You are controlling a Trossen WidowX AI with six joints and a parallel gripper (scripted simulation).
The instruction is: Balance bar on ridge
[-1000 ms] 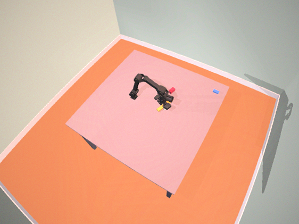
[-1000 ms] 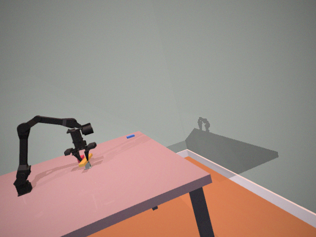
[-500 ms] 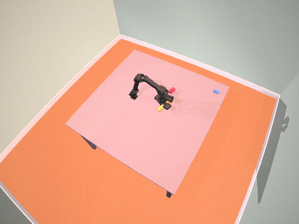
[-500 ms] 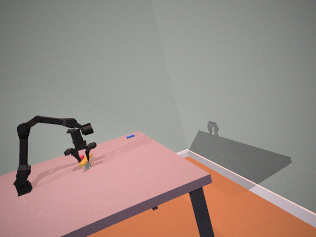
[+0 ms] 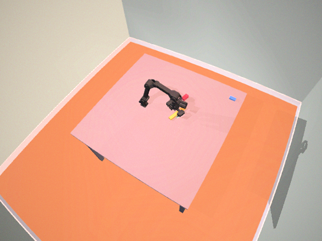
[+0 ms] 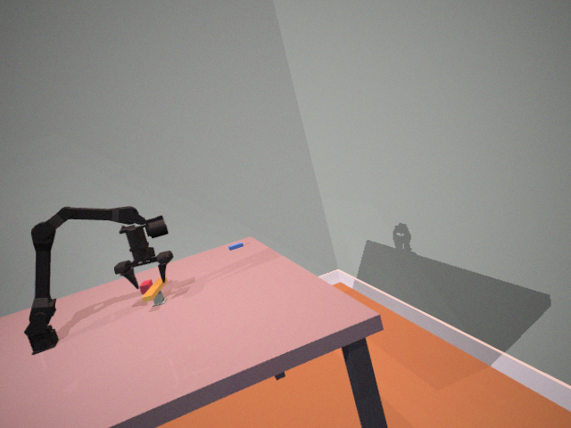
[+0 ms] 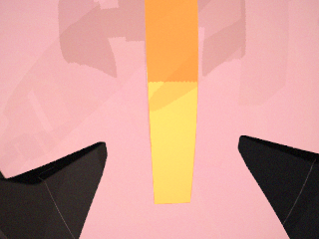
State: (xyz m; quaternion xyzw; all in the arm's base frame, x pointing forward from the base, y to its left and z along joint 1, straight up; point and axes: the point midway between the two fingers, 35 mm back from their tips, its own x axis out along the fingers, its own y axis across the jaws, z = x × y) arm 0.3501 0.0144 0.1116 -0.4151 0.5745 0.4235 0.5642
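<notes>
Now: gripper tip 30 mm to the right of the yellow-orange bar, 20 mm above it and 10 mm short of it. From my gripper tip the other things lie so: flat blue block: 490 mm to the left, 390 mm ahead, 70 mm below; red block: 250 mm to the left, 60 mm below, 30 mm behind.
</notes>
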